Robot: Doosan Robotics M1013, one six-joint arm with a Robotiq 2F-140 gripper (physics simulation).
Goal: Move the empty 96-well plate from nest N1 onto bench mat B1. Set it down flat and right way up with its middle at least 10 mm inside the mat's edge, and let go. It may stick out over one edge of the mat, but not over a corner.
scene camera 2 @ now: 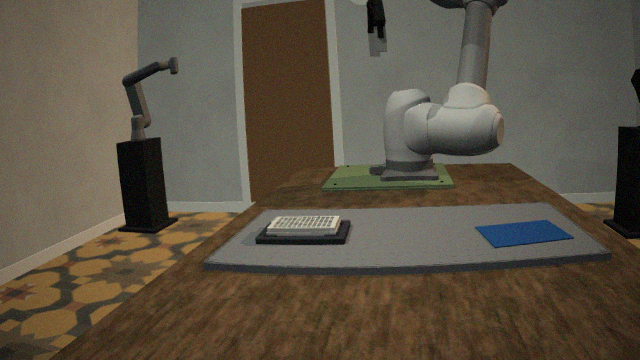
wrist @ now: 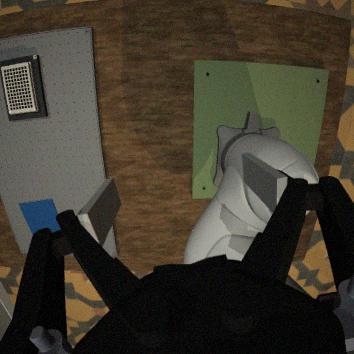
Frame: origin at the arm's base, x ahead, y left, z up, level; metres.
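Seen in the pictures: gripper, fingertip midpoint: [scene camera 2: 378, 54] [wrist: 179, 179]; arm's base, link origin: [scene camera 2: 409, 175].
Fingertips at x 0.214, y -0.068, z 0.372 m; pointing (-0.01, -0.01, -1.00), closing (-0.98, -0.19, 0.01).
Pixels of each thing's top centre, then the offset from my fingertips to it. Level surfaces: height alone.
- white 96-well plate, top centre: [scene camera 2: 304, 221] [wrist: 17, 88] dx +0.408, dy -0.128, dz -0.348 m
- black nest N1, top centre: [scene camera 2: 304, 227] [wrist: 20, 88] dx +0.408, dy -0.128, dz -0.359 m
- blue bench mat B1, surface height: dz -0.372 m
- grey perforated board, surface height: dz -0.374 m
- wooden table, surface height: dz -0.387 m
The white 96-well plate [scene camera 2: 304, 225] [wrist: 19, 87] sits flat in the black nest N1 [scene camera 2: 301, 240] [wrist: 42, 95], on the left part of the grey board in the scene view. The blue bench mat B1 [scene camera 2: 524, 233] [wrist: 40, 216] lies flat on the right part of that board; one of my fingers comes close to it in the wrist view. My gripper [scene camera 2: 377, 44] [wrist: 179, 179] is open and empty. It hangs high above the table, well away from both plate and mat.
The grey perforated board [scene camera 2: 410, 240] [wrist: 70, 125] carries nest and mat on the wooden table [scene camera 2: 350, 310] [wrist: 150, 100]. My arm's base stands on a green plate [scene camera 2: 350, 180] [wrist: 220, 90] behind the board. Black pedestals [scene camera 2: 142, 185] [scene camera 2: 629, 175] stand off both sides of the table.
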